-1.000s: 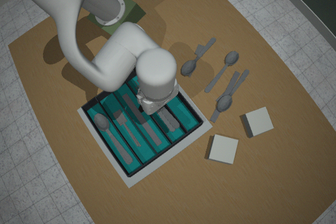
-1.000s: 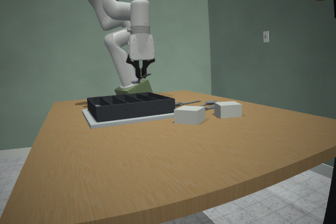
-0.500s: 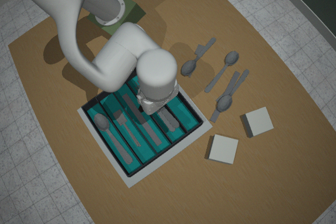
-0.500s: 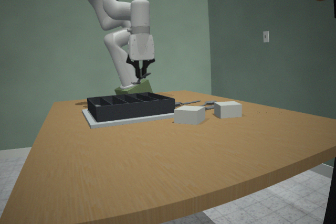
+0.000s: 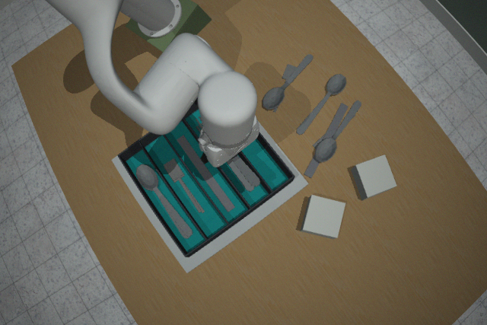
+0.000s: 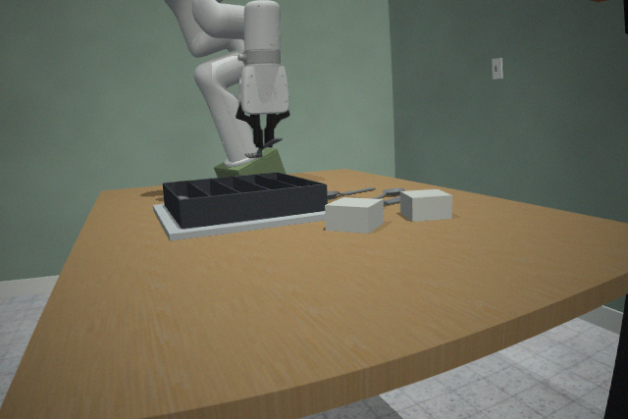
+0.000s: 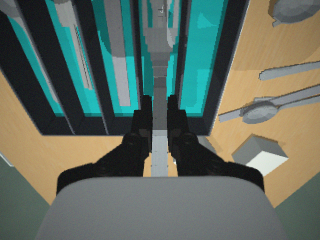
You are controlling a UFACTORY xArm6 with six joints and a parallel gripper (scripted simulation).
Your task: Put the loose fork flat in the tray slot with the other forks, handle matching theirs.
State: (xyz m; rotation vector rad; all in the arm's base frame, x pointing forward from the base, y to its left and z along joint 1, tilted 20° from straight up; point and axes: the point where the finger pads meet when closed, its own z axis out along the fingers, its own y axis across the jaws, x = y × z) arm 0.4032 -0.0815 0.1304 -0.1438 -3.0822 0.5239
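The tray is 30 mm behind my hand, 50 mm to the right of it and 110 mm below it.
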